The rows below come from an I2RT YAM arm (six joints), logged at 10 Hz.
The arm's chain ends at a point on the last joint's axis. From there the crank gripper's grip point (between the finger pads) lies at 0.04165 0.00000 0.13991 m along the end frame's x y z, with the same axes.
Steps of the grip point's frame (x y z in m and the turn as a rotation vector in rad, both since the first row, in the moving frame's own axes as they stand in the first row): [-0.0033, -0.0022, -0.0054, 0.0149, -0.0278, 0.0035]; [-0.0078, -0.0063, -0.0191, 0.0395, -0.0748, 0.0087]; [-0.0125, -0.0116, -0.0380, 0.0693, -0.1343, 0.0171]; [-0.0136, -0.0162, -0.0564, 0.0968, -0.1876, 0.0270]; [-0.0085, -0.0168, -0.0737, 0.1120, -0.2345, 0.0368]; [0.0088, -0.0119, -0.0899, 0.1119, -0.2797, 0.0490]
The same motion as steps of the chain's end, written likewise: [0.0006, -0.0002, -0.0065, 0.0149, -0.0278, 0.0035]; [0.0027, -0.0010, -0.0217, 0.0395, -0.0748, 0.0087]; [0.0065, -0.0023, -0.0420, 0.0693, -0.1343, 0.0171]; [0.0130, -0.0031, -0.0611, 0.0968, -0.1876, 0.0270]; [0.0248, -0.0017, -0.0787, 0.1120, -0.2345, 0.0368]; [0.0486, 0.0031, -0.0952, 0.1119, -0.2797, 0.0490]
